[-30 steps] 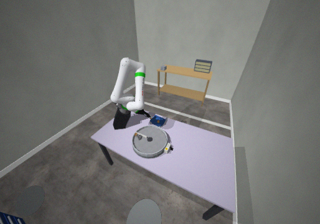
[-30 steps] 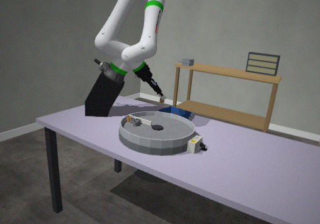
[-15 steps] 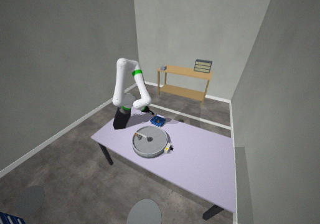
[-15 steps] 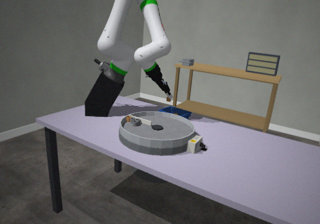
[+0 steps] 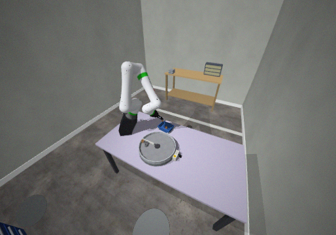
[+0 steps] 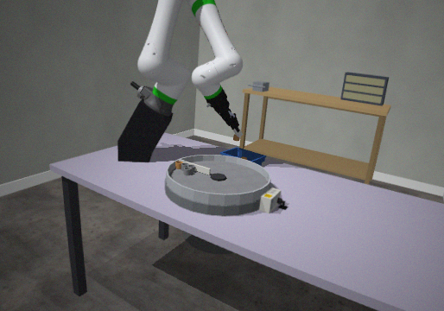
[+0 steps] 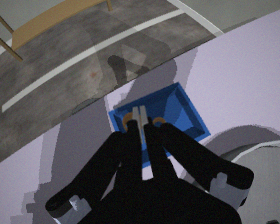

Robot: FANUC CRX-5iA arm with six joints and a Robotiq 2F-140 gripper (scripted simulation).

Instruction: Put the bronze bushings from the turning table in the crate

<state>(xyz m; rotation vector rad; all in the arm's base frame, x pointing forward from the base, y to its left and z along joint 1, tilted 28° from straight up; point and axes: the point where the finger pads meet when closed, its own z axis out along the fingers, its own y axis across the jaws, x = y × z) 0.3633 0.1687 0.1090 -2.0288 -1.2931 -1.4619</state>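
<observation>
My hand is 4 cm short of the blue crate, 1 cm to the right of it and 14 cm above it. From my hand the other things lie so: round grey turning table 8 cm ahead, 36 cm to the right, 11 cm below.
</observation>
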